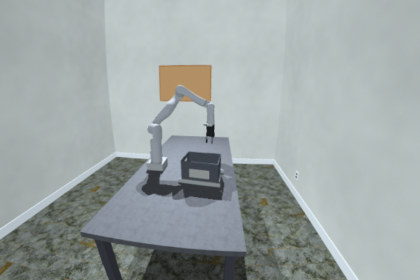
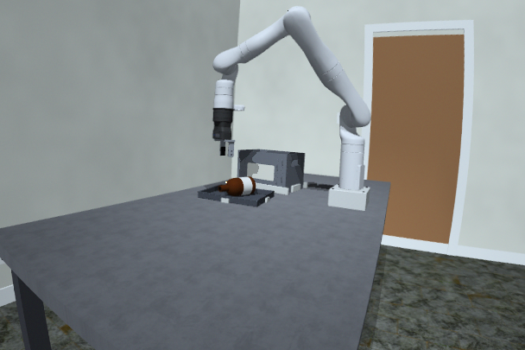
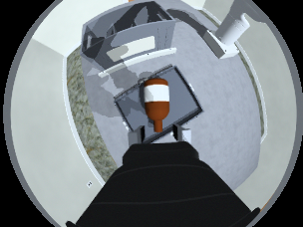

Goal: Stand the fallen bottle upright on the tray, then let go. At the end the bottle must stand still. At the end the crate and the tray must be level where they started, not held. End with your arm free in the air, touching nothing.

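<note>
Now: hand 140 mm above the bottle, 50 mm to the left of it and 10 mm past it. Round my hand: tray (170 mm below, 50 mm to the right, 20 mm behind); crate (340 mm to the right, 100 mm below, 30 mm ahead).
</note>
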